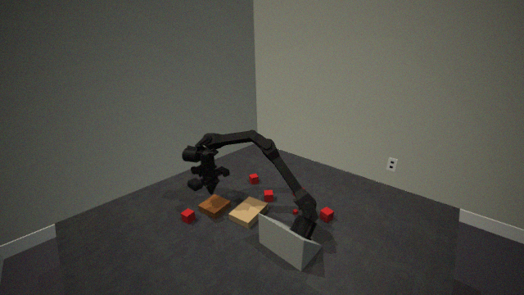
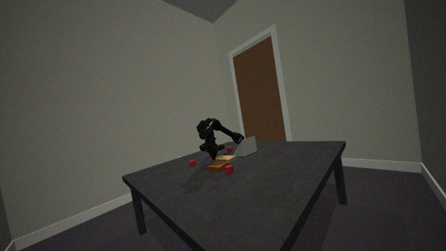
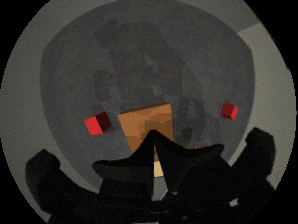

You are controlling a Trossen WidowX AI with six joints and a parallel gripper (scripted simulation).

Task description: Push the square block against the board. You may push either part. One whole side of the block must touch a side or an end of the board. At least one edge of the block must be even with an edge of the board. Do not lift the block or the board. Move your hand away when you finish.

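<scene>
Now: the square block 2 cm behind my gripper tip and 5 cm below it. The rest, counted from my gripper tip: board 16 cm behind, 8 cm to the right, 5 cm below.
</scene>
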